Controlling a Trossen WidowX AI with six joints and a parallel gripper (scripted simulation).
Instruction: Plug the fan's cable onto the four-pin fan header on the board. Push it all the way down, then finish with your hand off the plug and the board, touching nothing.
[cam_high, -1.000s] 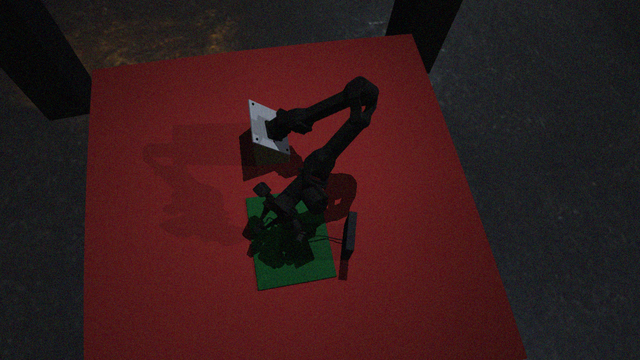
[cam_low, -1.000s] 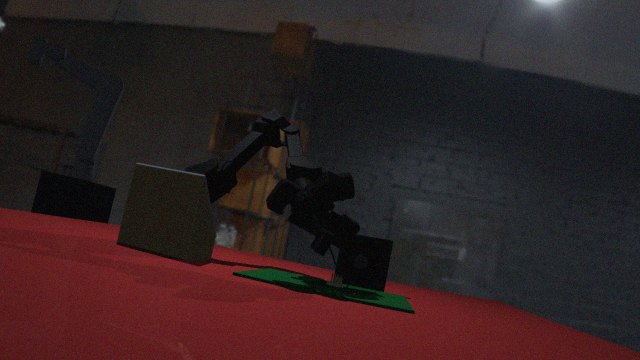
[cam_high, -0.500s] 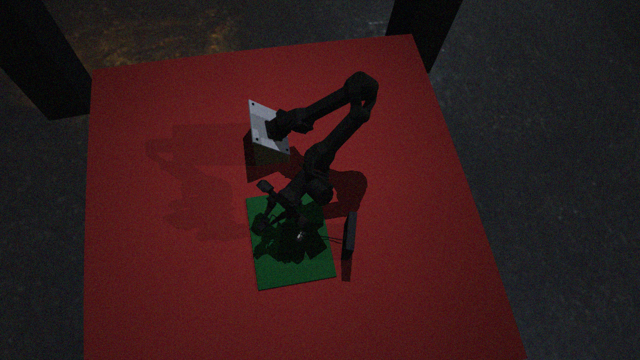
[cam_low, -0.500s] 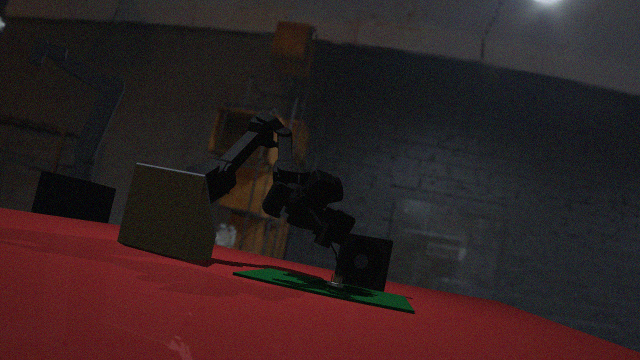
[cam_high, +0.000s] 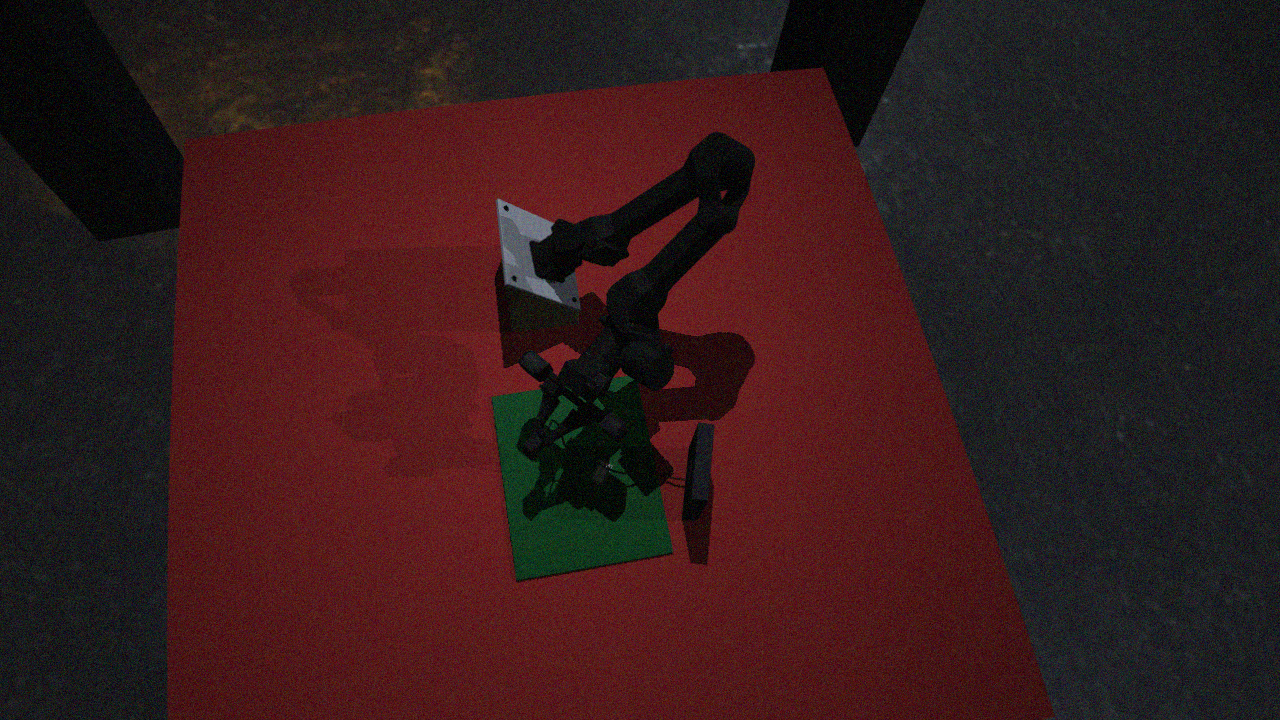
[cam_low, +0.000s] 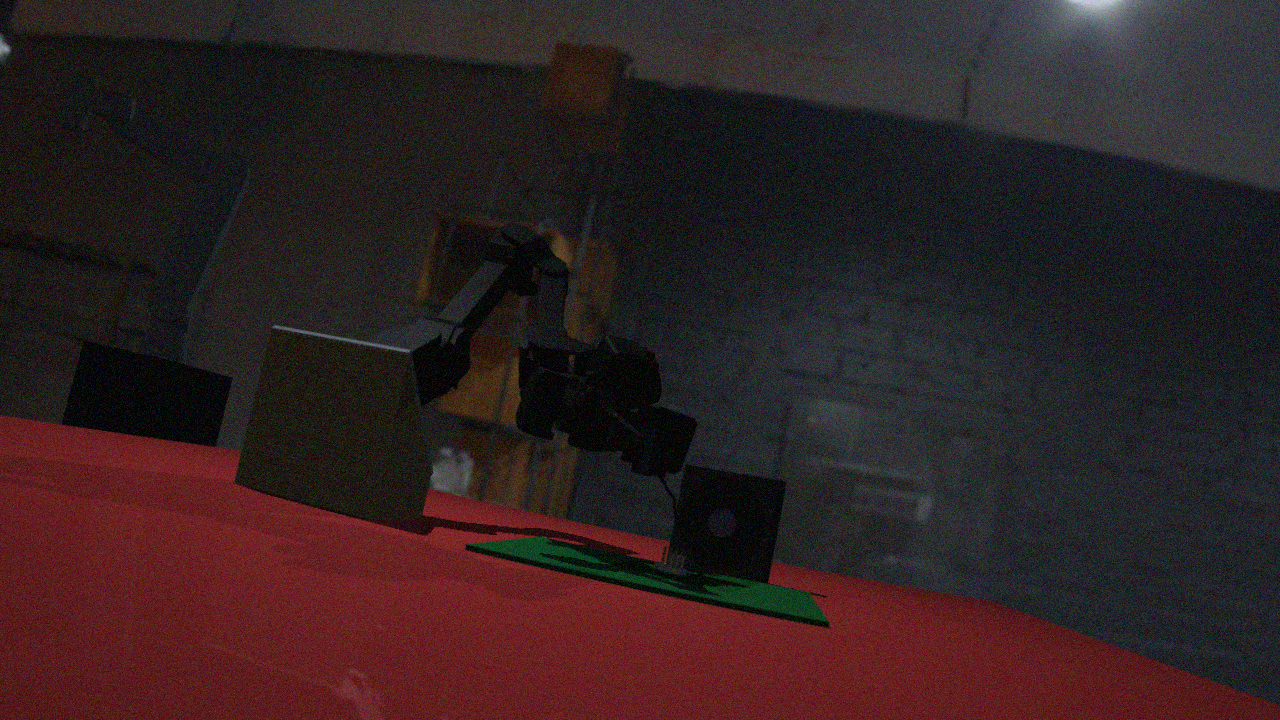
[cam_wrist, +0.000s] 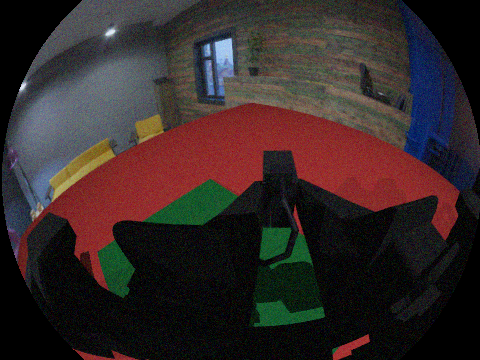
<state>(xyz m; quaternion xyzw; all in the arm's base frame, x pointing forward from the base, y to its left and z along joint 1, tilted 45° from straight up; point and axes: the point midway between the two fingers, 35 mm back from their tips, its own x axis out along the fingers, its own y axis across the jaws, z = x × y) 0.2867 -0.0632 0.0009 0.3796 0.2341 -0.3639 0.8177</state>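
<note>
The green board lies 130 mm below my gripper tip, 60 mm to the left of it and 20 mm ahead of it. Also, from my gripper tip: black plug 10 mm below; four-pin header 120 mm below, 90 mm to the left, 30 mm ahead; black fan 220 mm to the left, 80 mm ahead, 60 mm below.
</note>
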